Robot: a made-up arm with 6 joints. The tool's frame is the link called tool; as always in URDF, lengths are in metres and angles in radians. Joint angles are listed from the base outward. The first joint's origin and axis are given. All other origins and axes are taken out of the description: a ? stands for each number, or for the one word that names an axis. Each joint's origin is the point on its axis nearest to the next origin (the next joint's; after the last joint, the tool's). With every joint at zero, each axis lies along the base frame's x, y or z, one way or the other. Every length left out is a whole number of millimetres.
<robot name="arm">
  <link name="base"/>
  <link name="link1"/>
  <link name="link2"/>
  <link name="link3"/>
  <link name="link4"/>
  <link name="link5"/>
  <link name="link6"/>
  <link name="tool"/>
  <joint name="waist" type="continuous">
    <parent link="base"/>
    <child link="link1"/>
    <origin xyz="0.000 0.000 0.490" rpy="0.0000 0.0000 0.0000"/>
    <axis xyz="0 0 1"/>
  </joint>
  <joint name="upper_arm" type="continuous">
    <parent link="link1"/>
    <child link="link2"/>
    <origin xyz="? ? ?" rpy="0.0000 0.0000 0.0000"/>
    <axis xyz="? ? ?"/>
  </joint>
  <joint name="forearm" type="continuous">
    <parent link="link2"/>
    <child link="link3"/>
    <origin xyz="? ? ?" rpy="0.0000 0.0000 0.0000"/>
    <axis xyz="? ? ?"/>
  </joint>
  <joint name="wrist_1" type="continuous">
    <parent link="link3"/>
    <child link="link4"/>
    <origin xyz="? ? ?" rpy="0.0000 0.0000 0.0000"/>
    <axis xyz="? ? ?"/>
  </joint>
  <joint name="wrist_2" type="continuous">
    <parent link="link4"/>
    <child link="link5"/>
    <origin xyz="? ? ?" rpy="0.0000 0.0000 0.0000"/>
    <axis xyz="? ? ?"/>
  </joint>
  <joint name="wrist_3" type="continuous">
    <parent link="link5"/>
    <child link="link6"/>
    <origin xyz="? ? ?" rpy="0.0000 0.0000 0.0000"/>
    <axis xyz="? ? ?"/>
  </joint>
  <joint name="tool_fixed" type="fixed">
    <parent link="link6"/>
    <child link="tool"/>
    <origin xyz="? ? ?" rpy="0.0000 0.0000 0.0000"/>
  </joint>
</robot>
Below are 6 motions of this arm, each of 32 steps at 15 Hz.
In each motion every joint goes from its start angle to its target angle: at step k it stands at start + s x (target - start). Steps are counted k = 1, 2, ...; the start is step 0. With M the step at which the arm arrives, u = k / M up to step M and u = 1 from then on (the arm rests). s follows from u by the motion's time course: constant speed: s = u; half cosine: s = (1 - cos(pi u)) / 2; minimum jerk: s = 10 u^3 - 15 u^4 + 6 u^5.
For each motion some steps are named. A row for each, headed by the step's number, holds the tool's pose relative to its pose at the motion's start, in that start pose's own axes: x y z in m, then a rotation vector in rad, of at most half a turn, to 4 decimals.
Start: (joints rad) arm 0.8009 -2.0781 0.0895 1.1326 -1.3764 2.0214
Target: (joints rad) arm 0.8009 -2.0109 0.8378 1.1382 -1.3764 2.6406
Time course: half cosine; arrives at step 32
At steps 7, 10, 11, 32:
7: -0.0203 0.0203 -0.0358 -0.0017 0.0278 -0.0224
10: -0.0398 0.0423 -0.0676 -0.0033 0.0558 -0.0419
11: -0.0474 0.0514 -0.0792 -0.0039 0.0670 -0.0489
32: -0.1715 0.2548 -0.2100 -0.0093 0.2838 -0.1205

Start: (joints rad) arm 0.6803 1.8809 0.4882 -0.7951 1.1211 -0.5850
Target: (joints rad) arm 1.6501 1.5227 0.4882 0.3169 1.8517 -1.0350
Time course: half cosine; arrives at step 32
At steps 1, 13, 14, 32:
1: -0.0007 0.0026 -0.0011 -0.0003 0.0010 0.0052
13: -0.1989 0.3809 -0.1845 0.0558 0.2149 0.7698
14: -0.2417 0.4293 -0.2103 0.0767 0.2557 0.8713
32: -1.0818 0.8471 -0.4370 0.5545 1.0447 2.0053

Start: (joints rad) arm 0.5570 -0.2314 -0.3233 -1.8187 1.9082 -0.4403
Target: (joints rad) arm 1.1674 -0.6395 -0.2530 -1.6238 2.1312 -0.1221
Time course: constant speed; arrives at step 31
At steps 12, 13, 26, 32:
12: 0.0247 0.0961 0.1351 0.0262 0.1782 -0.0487
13: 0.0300 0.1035 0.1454 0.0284 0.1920 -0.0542
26: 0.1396 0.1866 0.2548 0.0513 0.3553 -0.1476
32: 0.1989 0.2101 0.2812 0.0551 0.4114 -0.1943

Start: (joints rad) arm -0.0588 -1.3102 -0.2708 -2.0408 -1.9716 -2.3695
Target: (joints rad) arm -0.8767 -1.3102 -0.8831 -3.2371 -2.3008 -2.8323
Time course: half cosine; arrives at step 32
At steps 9, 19, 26, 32:
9: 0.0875 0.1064 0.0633 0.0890 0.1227 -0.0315
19: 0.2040 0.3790 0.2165 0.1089 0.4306 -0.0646
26: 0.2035 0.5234 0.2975 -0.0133 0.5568 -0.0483
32: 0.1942 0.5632 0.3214 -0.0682 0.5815 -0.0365

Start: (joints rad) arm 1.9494 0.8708 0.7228 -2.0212 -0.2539 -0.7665
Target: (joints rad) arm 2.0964 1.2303 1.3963 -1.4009 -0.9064 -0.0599
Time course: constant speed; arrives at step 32
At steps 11, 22, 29, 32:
11: 0.1182 -0.0366 0.0580 -0.4755 0.2480 -0.1850
22: 0.2182 -0.0840 0.1117 -0.9442 0.5103 -0.3319
29: 0.2702 -0.1194 0.1431 -1.2343 0.6837 -0.4096
32: 0.2893 -0.1356 0.1559 -1.3558 0.7594 -0.4401

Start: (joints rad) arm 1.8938 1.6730 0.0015 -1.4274 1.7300 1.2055
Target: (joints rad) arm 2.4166 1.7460 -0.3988 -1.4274 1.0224 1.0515
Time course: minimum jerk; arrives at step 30
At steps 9, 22, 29, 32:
9: -0.0812 -0.0273 -0.0277 -0.0440 -0.0432 0.1404
22: -0.3487 -0.1841 -0.1899 -0.3608 -0.1219 0.6276
29: -0.3806 -0.2151 -0.2202 -0.4298 -0.1166 0.6838
32: -0.3807 -0.2152 -0.2203 -0.4300 -0.1165 0.6840

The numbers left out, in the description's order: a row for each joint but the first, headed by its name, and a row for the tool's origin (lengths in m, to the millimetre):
upper_arm: xyz 0.000 0.000 0.000, axis 0 1 0
forearm: xyz 0.000 0.000 1.208, axis 0 -1 0
wrist_1: xyz 0.606 0.000 0.000, axis -1 0 0
wrist_2: xyz 0.000 -0.199 0.000, axis 0 -1 0
wrist_3: xyz 0.000 0.000 0.000, axis -1 0 0
tool: xyz 0.000 0.000 0.000

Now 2 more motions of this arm.
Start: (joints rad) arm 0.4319 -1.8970 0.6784 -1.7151 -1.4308 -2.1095
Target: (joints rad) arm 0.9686 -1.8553 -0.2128 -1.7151 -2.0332 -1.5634
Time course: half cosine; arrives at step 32
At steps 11, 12, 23, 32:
11: -0.2285 0.0358 0.1245 0.0884 0.0617 -0.0472
12: -0.2636 0.0368 0.1486 0.1022 0.0776 -0.0585
23: -0.5766 -0.0457 0.4554 0.2191 0.3764 -0.2254
32: -0.6463 -0.1114 0.5649 0.2373 0.5345 -0.2879

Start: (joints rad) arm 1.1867 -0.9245 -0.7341 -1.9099 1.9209 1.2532
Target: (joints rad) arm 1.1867 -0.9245 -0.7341 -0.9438 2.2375 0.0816
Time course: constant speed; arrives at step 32
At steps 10, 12, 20, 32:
10: 0.0556 0.0221 0.0022 0.4809 -0.2939 0.0479
12: 0.0662 0.0270 0.0047 0.5790 -0.3504 0.0702
20: 0.1061 0.0478 0.0213 0.9735 -0.5647 0.2031
32: 0.1538 0.0802 0.0640 1.5552 -0.8351 0.5376

